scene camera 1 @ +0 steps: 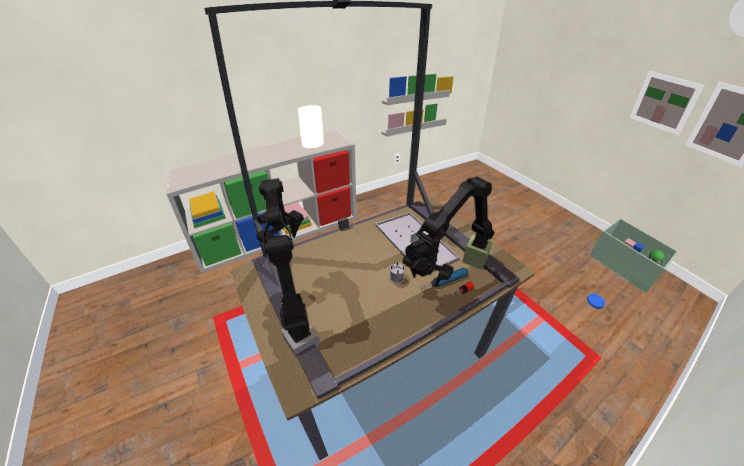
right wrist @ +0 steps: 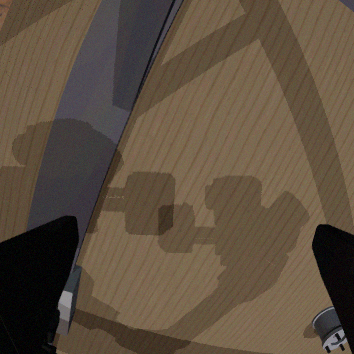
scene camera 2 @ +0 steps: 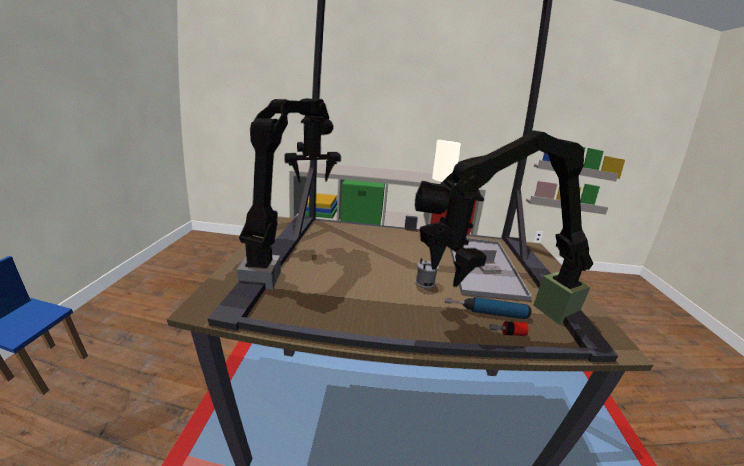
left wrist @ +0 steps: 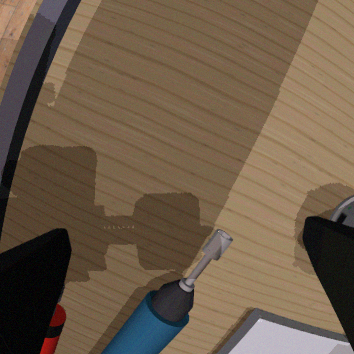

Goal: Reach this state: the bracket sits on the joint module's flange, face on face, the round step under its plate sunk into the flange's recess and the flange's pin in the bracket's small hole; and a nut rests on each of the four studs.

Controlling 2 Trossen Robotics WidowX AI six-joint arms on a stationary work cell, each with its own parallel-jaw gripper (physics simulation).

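Where they show: left gripper, fingertip midpoint: (scene camera 1: 425, 281) (scene camera 2: 444, 277) (left wrist: 188, 236); right gripper, fingertip midpoint: (right wrist: 200, 234) (scene camera 2: 312, 182); left arm's base, origin of the base link: (scene camera 1: 479, 243) (scene camera 2: 567, 281); right arm's base, origin of the base link: (scene camera 1: 299, 332) (scene camera 2: 259, 262).
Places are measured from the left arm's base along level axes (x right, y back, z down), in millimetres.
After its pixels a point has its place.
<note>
The joint module (scene camera 1: 396, 273) @[x 258, y -331, z 41 mm] (scene camera 2: 426, 275) @[x 245, y -321, z 59 mm] (right wrist: 327, 322) @[x 291, y -322, z 70 mm] stands upright on the table, studs up, with no bracket on it; its edge shows in the left wrist view (left wrist: 346, 212) @[x 248, y -325, z 88 mm]. The grey bracket (scene camera 2: 490, 268) @[x 255, y -49, z 84 mm] lies in the white tray (scene camera 1: 442, 254) @[x 151, y -52, z 97 mm] (scene camera 2: 494, 286) @[x 174, y -101, z 97 mm] (left wrist: 295, 340) @[x 227, y -179, z 97 mm], partly hidden behind my left arm. Several small dark nuts (scene camera 1: 396, 231) @[x 423, y -15, z 96 mm] show at the tray's far end. My left gripper (scene camera 2: 445, 274) @[x 119, y -360, z -12 mm] (left wrist: 188, 236) @[x 119, y -360, z -12 mm] is open and empty, low above the table between module and tray, over the blue driver's socket end. My right gripper (scene camera 2: 312, 180) @[x 632, y -569, z -126 mm] (right wrist: 200, 234) @[x 632, y -569, z -126 mm] is open and empty, high above the table.
A blue nut driver (scene camera 1: 454, 277) @[x 41, y -196, z 69 mm] (scene camera 2: 500, 307) @[x 48, y -204, z 68 mm] (left wrist: 145, 327) @[x 85, y -247, z 63 mm] lies in front of the tray. A shorter red driver (scene camera 1: 466, 287) @[x -24, y -226, z 68 mm] (scene camera 2: 516, 328) @[x -33, y -221, z 74 mm] (left wrist: 55, 327) @[x 0, y -229, z 72 mm] lies nearer the front edge. A dark frame rail (scene camera 2: 406, 343) (right wrist: 80, 135) @[x 628, y -671, z 81 mm] borders the table. The left arm's green base (scene camera 2: 561, 297) @[x -27, y -50, z 26 mm] stands right of the tray.
</note>
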